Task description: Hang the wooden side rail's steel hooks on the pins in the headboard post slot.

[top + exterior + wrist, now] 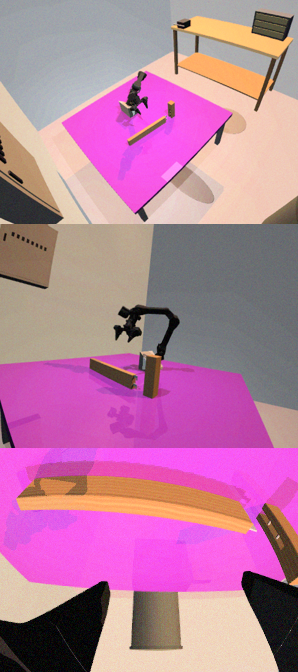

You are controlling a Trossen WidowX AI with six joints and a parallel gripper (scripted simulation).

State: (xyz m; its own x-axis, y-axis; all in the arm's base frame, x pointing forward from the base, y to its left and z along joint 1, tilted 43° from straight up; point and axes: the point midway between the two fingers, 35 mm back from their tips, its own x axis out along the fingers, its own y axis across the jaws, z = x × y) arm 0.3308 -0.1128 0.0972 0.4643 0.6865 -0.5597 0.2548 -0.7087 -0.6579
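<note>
My gripper tip is now 280 mm to the right of the headboard post, 130 mm above it and 40 mm short of it.
</note>
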